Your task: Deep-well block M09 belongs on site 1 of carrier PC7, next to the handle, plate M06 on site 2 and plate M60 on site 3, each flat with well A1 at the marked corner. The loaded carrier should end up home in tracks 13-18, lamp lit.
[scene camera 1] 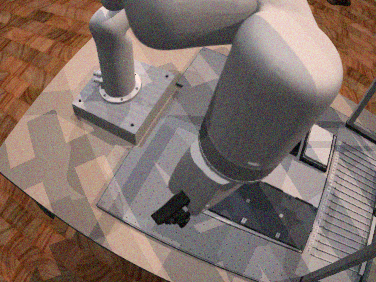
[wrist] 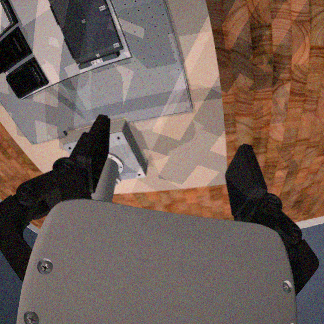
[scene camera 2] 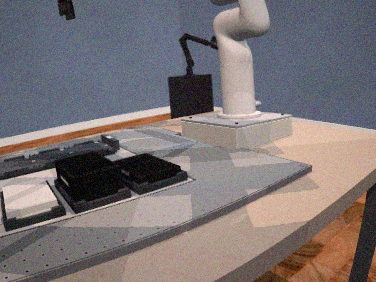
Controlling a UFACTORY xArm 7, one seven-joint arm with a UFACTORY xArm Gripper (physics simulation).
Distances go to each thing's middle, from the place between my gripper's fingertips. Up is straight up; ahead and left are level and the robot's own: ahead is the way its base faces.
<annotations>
I see the dark carrier (scene camera 1: 261, 207) 16 cm ahead of my hand, 18 cm to the left of it and 38 cm below it.
</annotations>
